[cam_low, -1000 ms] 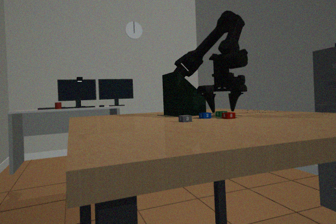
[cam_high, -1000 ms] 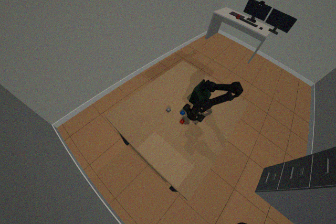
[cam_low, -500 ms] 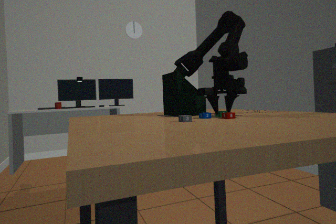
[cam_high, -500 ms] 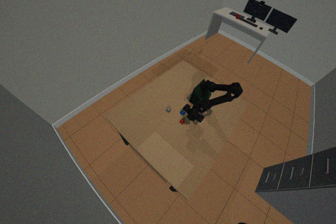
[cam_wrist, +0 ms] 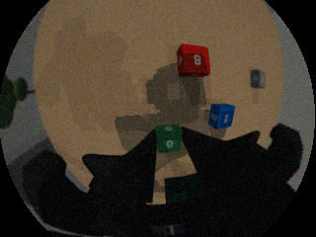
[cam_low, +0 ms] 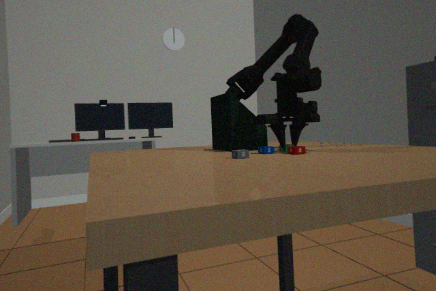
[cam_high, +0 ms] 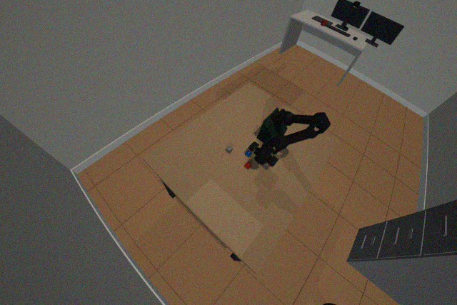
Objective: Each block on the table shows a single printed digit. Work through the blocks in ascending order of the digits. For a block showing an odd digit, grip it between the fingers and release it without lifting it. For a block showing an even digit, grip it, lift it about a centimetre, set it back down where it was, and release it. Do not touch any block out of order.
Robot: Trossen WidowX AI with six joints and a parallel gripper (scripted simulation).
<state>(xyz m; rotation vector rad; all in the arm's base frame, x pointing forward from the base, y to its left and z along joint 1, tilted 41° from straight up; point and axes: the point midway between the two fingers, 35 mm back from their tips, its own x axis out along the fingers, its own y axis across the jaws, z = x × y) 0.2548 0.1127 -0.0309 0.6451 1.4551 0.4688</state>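
Right now my gripper tip is 90 mm to the left of the blue block and 10 mm short of it. The rest, counted from my gripper tip: red block 80 mm ahead, 40 mm to the right; then grey block 200 mm to the right, 60 mm ahead; then green block 10 mm behind.
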